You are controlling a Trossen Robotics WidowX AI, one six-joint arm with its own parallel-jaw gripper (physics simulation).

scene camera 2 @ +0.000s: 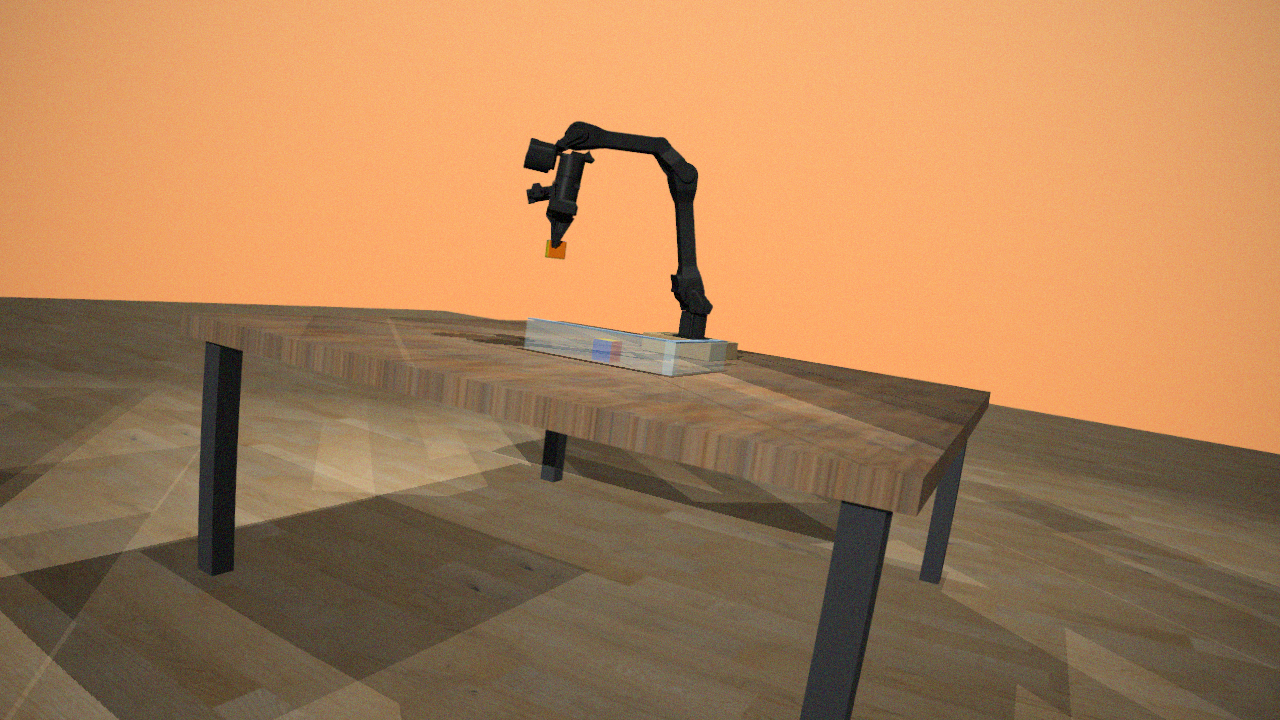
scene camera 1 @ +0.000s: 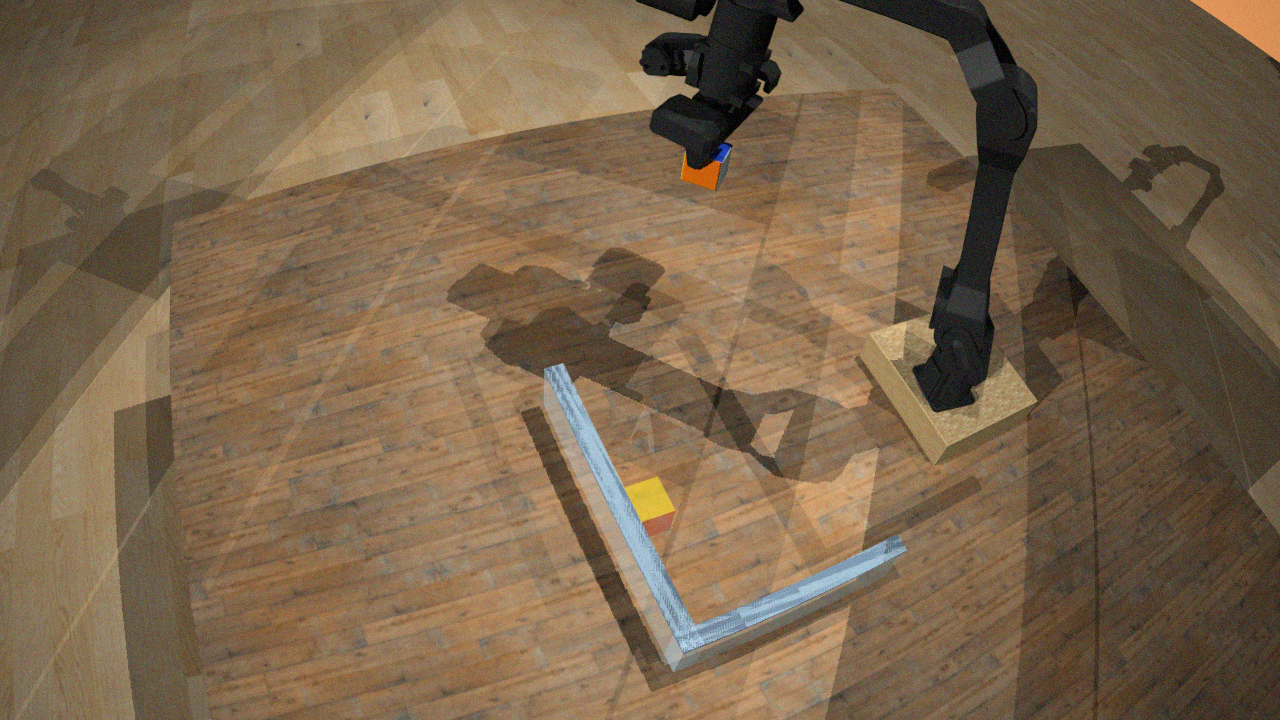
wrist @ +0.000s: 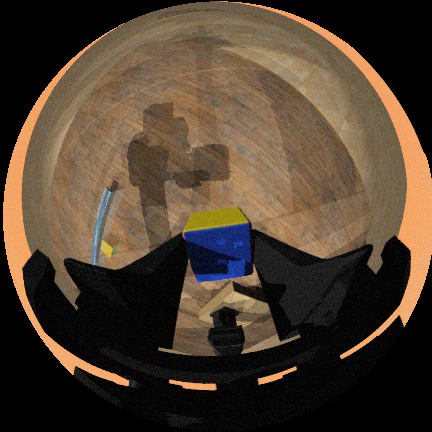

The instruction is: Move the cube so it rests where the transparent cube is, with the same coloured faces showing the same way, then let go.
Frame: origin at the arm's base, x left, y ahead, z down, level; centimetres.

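Seen in the pictures: gripper, fingertip midpoint: (scene camera 2: 553,247) (scene camera 1: 702,157) (wrist: 218,236); arm's base, link origin: (scene camera 2: 691,338) (scene camera 1: 943,386) (wrist: 223,313).
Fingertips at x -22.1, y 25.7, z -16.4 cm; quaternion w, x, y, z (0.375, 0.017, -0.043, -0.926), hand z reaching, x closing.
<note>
Offsets run from my fingertips to a thing's top centre.
The cube {dx +0.4, dy -0.5, dz -1.7 cm} (scene camera 1: 700,175) (scene camera 2: 555,252) (wrist: 219,256) is held high above the table, with blue on top, orange towards scene camera 1 and yellow on the upper side in the wrist view. My gripper (scene camera 1: 707,157) (scene camera 2: 555,243) (wrist: 218,236) is shut on it, one finger at each side; the fingers hide part of it in the scene views. The transparent cube {dx +28.3, dy +11.7, dz +16.6 cm} (scene camera 1: 650,501) (scene camera 2: 606,350) (wrist: 108,248) rests on the table beside the long wall, yellow on top. Its red-orange side shows in scene camera 1, blue and reddish sides in scene camera 2, a green side in the wrist view.
A pale blue, see-through long wall (scene camera 1: 590,447) (scene camera 2: 554,334) (wrist: 101,220) meets a short wall (scene camera 1: 796,584) at a corner. The arm's base block (scene camera 1: 993,402) (wrist: 215,303) stands at the right in scene camera 1. The wooden table (scene camera 1: 358,358) (scene camera 2: 501,394) carries arm shadows.
</note>
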